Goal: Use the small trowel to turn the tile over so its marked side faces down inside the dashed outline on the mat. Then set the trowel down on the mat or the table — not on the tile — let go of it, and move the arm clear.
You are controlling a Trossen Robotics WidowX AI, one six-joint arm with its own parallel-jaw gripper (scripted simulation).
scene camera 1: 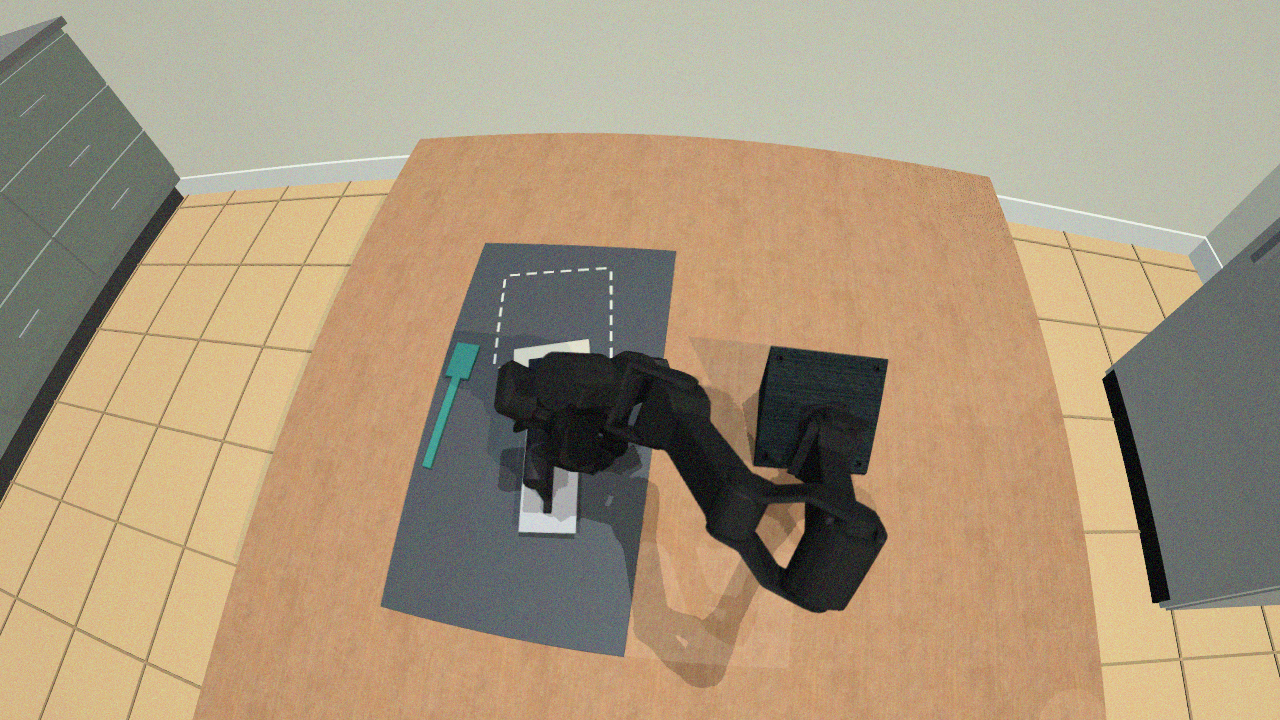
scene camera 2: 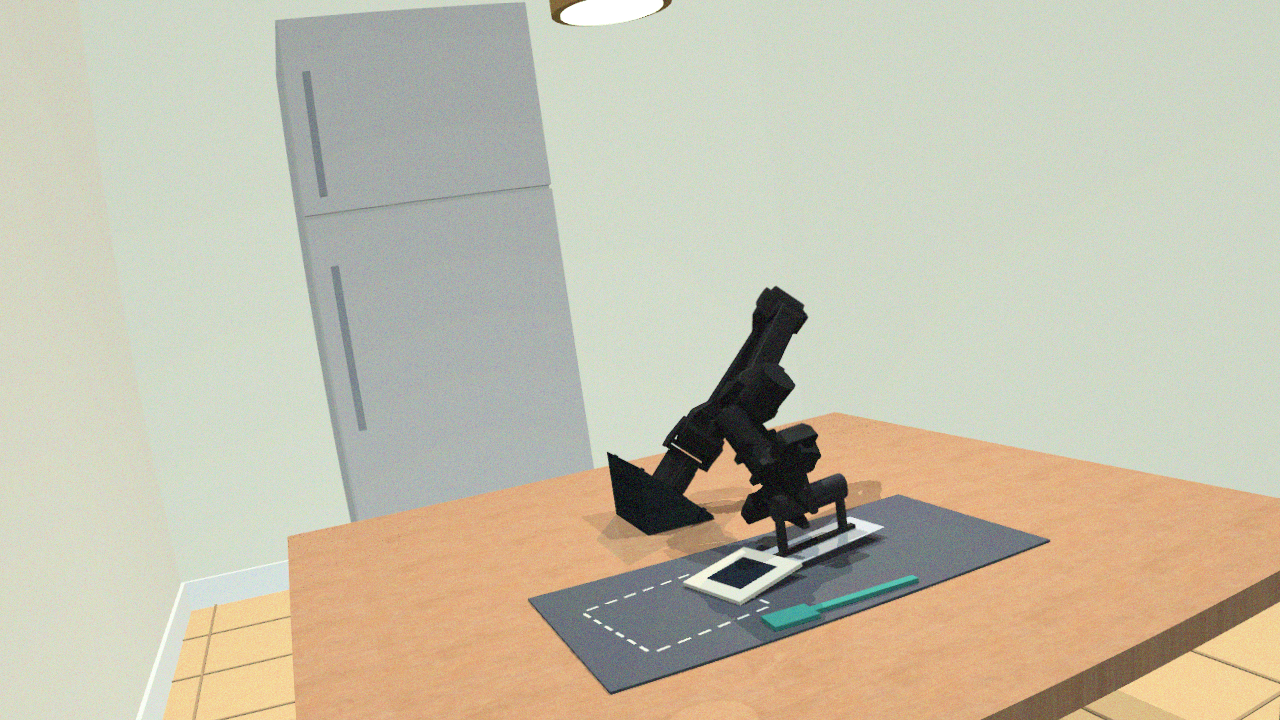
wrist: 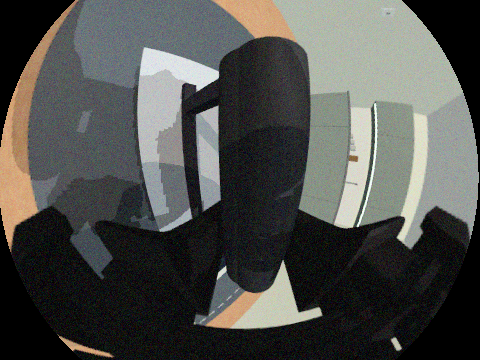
Labels:
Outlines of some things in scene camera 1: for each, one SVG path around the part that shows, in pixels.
The gripper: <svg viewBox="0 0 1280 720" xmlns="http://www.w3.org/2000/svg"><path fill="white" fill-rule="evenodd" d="M498 369L494 408L497 413L516 420L513 432L518 433L528 428L541 432L542 422L548 421L547 424L553 426L545 455L548 464L570 472L584 472L594 475L598 471L604 471L613 464L614 458L619 458L625 454L628 449L628 442L620 440L618 434L603 429L607 419L605 413L600 410L550 410L542 404L538 397L535 386L536 371L513 360Z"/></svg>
A trowel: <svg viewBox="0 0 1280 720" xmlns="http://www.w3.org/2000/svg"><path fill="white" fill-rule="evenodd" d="M542 422L541 432L532 428L528 428L526 431L519 532L571 534L576 532L579 472L570 472L547 463L545 455L553 426L547 424L548 421Z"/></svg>

